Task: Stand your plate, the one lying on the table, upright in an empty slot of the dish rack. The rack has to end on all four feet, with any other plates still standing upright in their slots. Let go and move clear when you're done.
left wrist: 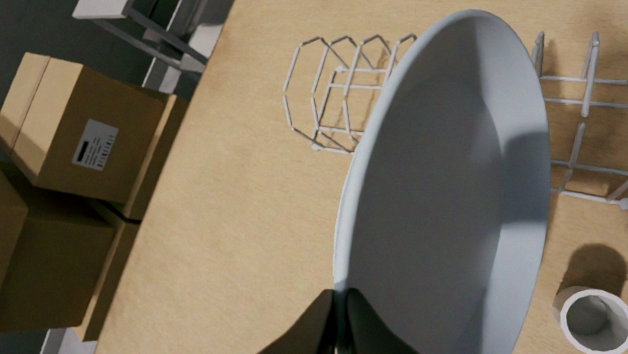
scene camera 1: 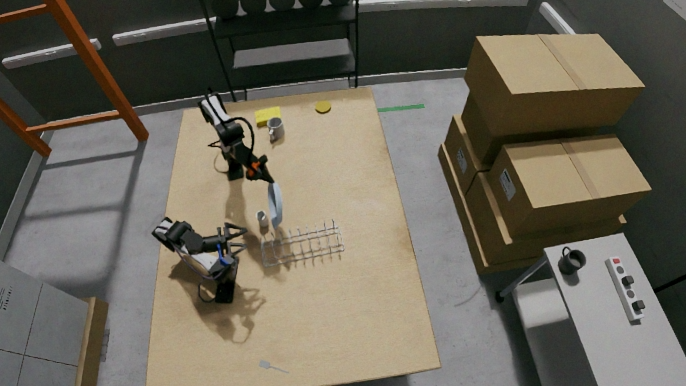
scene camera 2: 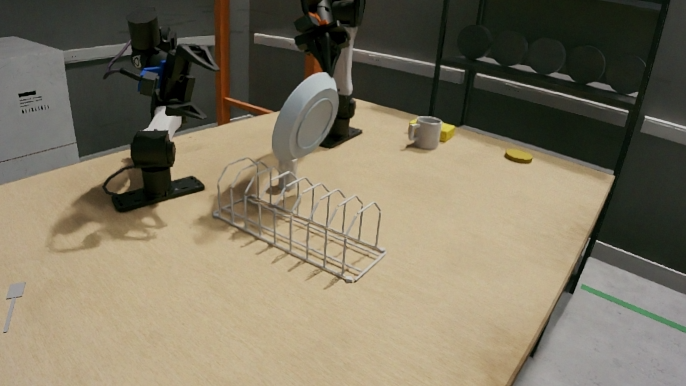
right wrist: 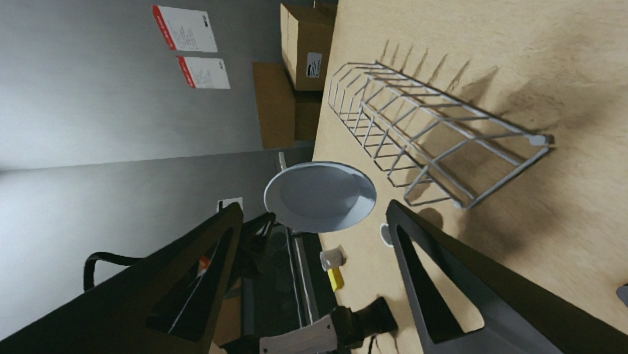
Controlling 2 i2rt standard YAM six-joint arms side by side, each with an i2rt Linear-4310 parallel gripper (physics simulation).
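Frame: origin at the left arm's base, x back, y right, z up, level; millimetres.
Seen in the pictures: left gripper, fingertip midpoint: (left wrist: 341, 306) (scene camera 1: 273, 182) (scene camera 2: 329, 77) (right wrist: 273, 212); right gripper, fingertip midpoint: (scene camera 1: 247, 238) (scene camera 2: 211, 95) (right wrist: 313, 207); left arm's base, origin of the base link: (scene camera 1: 235, 163) (scene camera 2: 338, 137) (right wrist: 377, 317); right arm's base, origin of the base link: (scene camera 1: 227, 279) (scene camera 2: 159, 195).
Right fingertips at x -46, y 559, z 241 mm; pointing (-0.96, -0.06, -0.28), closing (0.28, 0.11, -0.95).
Observation:
Pixels of each thing's top centre, then the offset from my right fingertips to it.
- pale blue plate, middle of its top: (left wrist: 402, 188) (right wrist: 264, 208) (scene camera 2: 313, 71) (scene camera 1: 270, 189) dx -123, dy -151, dz +40 mm
- small cup, middle of its top: (left wrist: 597, 322) (right wrist: 387, 235) (scene camera 2: 288, 157) (scene camera 1: 260, 214) dx -42, dy -186, dz -170 mm
- grey mug, middle of its top: (scene camera 2: 425, 120) (right wrist: 323, 261) (scene camera 1: 273, 124) dx -186, dy -676, dz -157 mm
- yellow sponge, middle of its top: (scene camera 2: 432, 124) (scene camera 1: 267, 114) (right wrist: 330, 273) dx -168, dy -809, dz -204 mm
- yellow disc, middle of its top: (scene camera 2: 519, 154) (scene camera 1: 323, 106) dx -469, dy -797, dz -226 mm
- spatula, middle of its top: (scene camera 2: 11, 305) (scene camera 1: 274, 367) dx +32, dy +419, dz -239 mm
The pale blue plate (scene camera 1: 275, 205) (scene camera 2: 307, 117) (left wrist: 440, 175) (right wrist: 320, 195) hangs in the air, steeply on edge and somewhat tilted. My left gripper (scene camera 1: 272, 181) (scene camera 2: 330, 74) (left wrist: 341, 306) is shut on its rim. In scene camera 2 the plate's lower edge is above the table, behind the left part of the wire dish rack (scene camera 2: 350, 280) (right wrist: 540, 140). The rack stands on the table and no plates show in its slots. My right gripper (scene camera 1: 245, 238) (scene camera 2: 211, 92) (right wrist: 313, 207) is open and empty, raised off the rack's left end. The left fingertips are small in scene camera 1.
A small cup (scene camera 1: 262, 219) (scene camera 2: 287, 175) (left wrist: 592, 320) stands close to the rack's left end, near the plate. A grey mug (scene camera 1: 275, 128) (scene camera 2: 426, 132), a yellow sponge (scene camera 1: 267, 116) (scene camera 2: 447, 132) and a yellow disc (scene camera 1: 323, 106) (scene camera 2: 519, 156) are farther back. A spatula (scene camera 1: 272, 366) (scene camera 2: 15, 295) lies apart.

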